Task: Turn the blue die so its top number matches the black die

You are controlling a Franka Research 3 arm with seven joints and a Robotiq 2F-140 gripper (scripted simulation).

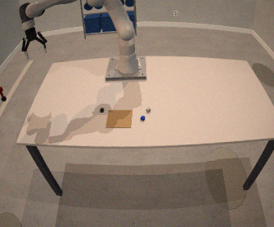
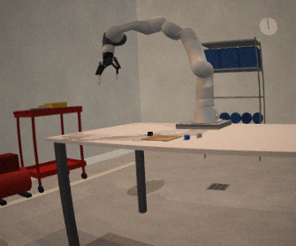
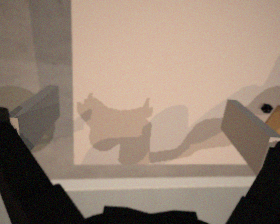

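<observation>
Now: hand 470 mm to the right of the black die, 320 mm above it and 200 mm short of it. Also, from my hand: white die (740 mm to the left, 320 mm below, 190 mm ahead); tan mat (580 mm to the left, 330 mm below, 260 mm ahead); blue die (710 mm to the left, 320 mm below, 260 mm ahead).
</observation>
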